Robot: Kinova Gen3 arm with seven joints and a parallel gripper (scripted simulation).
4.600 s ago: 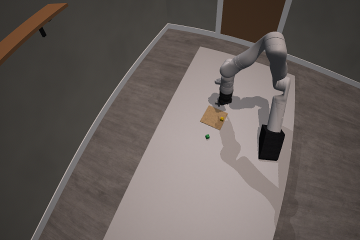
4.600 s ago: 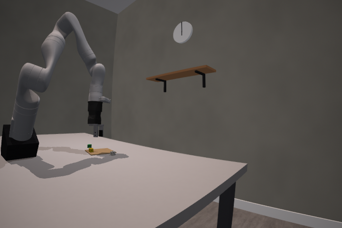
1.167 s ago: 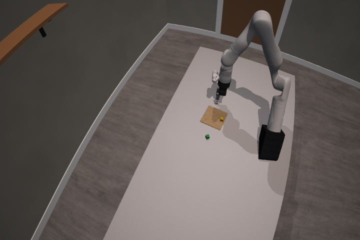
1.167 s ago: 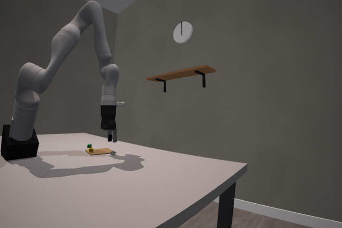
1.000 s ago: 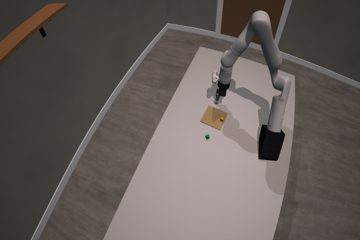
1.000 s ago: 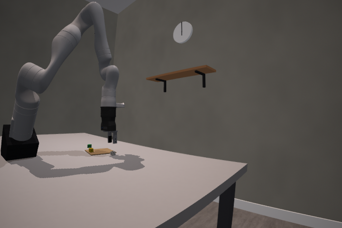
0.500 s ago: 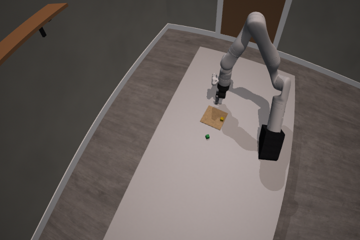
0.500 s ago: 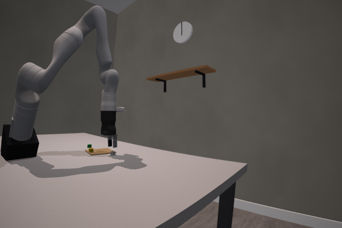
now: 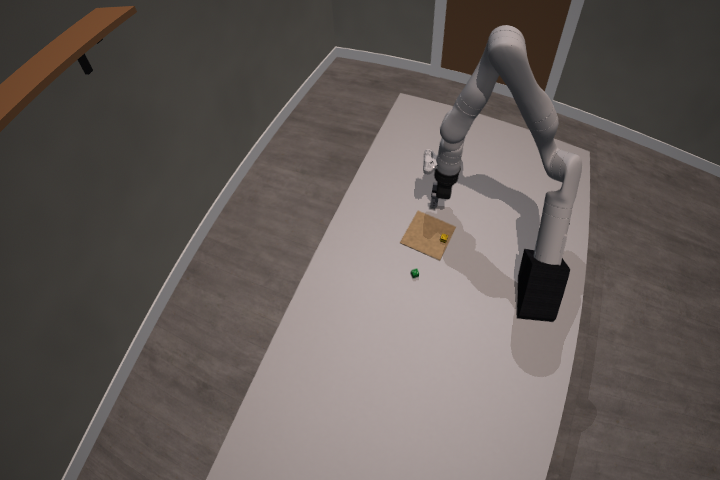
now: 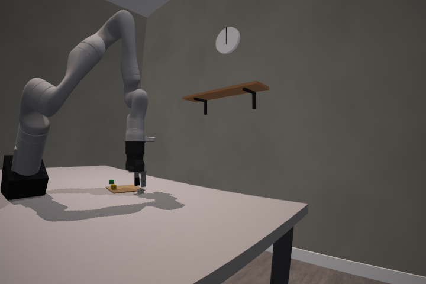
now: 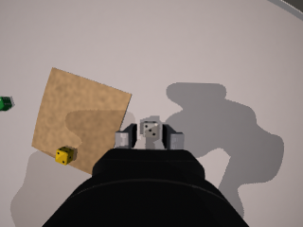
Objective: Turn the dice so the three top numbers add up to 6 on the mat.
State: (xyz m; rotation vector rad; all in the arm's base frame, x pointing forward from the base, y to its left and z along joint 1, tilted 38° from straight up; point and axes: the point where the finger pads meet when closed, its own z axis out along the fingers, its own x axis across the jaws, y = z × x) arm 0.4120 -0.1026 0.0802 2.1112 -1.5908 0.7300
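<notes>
The white die lies 4 cm below my hand. Round my hand: green die: 27 cm to the left, 4 cm below, 3 cm behind; then yellow die: 12 cm to the left, 7 cm behind, 3 cm below; then tan mat: 11 cm to the left, 4 cm below, 2 cm behind.
</notes>
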